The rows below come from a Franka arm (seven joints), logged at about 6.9 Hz.
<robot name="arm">
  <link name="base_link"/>
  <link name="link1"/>
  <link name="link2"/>
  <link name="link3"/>
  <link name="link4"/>
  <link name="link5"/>
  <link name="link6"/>
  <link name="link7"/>
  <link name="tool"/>
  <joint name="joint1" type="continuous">
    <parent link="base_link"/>
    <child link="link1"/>
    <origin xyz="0 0 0.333" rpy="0 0 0"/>
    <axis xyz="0 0 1"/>
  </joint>
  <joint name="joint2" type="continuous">
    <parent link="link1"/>
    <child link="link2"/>
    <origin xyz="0 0 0" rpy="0 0 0"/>
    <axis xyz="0 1 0"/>
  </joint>
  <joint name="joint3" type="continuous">
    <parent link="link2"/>
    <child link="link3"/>
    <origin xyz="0 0 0.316" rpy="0 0 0"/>
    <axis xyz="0 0 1"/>
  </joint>
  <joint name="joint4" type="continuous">
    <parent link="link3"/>
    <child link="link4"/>
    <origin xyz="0.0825 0 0" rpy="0 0 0"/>
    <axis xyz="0 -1 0"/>
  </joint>
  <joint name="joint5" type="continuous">
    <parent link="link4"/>
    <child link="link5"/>
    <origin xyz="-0.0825 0 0.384" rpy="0 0 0"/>
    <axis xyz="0 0 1"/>
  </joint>
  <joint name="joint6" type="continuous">
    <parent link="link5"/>
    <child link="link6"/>
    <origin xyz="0 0 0" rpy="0 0 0"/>
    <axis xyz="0 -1 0"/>
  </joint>
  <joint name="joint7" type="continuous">
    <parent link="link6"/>
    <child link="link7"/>
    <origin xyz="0.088 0 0" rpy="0 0 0"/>
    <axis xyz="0 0 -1"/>
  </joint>
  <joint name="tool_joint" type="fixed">
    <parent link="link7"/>
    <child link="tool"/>
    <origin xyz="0 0 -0.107" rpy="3.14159 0 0"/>
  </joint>
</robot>
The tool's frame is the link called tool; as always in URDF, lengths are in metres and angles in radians. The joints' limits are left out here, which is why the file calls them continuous.
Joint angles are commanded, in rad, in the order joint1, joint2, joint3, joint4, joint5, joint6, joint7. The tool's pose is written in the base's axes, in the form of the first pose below.
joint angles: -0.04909 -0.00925 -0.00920 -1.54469 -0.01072 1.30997 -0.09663
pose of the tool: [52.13 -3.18 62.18 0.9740 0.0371 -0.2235 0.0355 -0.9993 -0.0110]
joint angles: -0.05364 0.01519 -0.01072 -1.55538 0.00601 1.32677 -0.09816
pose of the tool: [52.98 -3.33 60.52 0.9702 0.0371 -0.2397 0.0309 -0.9991 -0.0295]
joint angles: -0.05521 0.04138 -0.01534 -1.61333 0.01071 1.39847 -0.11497
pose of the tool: [54.18 -3.68 56.95 0.9669 0.0484 -0.2506 0.0398 -0.9984 -0.0390]
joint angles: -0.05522 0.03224 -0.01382 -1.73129 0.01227 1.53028 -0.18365
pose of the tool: [54.50 -3.62 52.92 0.9673 0.1165 -0.2251 0.1071 -0.9928 -0.0536]
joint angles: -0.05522 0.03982 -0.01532 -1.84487 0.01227 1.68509 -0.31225
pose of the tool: [54.95 -3.75 48.31 0.9531 0.2392 -0.1853 0.2297 -0.9706 -0.0714]
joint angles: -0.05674 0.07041 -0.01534 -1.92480 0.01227 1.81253 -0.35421
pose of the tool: [55.42 -3.89 43.83 0.9464 0.2765 -0.1669 0.2679 -0.9607 -0.0725]
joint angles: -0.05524 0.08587 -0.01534 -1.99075 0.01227 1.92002 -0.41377
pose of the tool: [55.41 -3.82 40.75 0.9326 0.3331 -0.1390 0.3261 -0.9426 -0.0713]
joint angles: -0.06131 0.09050 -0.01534 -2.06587 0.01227 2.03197 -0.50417
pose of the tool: [54.88 -4.14 37.97 0.9061 0.4100 -0.1044 0.4048 -0.9119 -0.0677]
